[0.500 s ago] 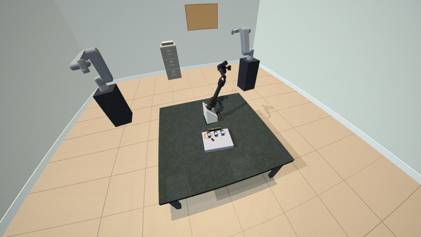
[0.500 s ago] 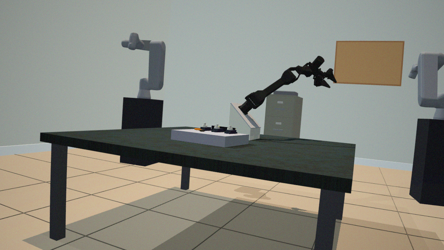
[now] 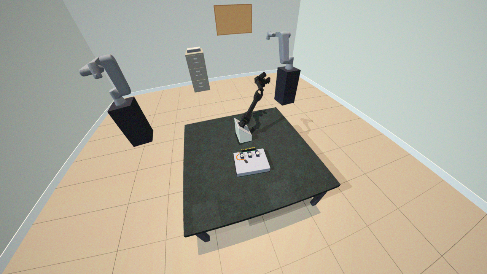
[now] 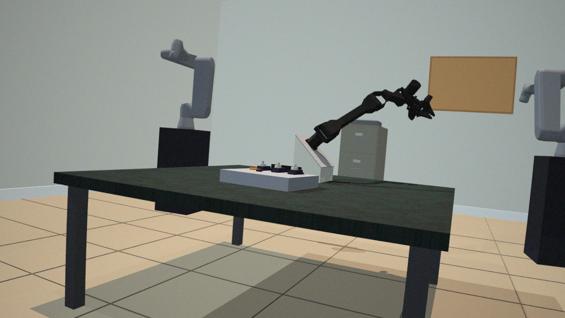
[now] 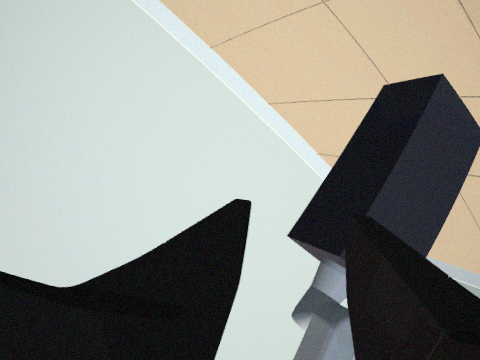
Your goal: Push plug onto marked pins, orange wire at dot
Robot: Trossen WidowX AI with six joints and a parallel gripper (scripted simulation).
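The yellow band is 68 cm ahead of my gripper tip, 62 cm to the right of it and 29 cm below it. From my gripper tip the other things lie so: dark dot (68 cm ahead, 62 cm to the right, 29 cm below); then printed holder (84 cm ahead, 63 cm to the right, 34 cm below).
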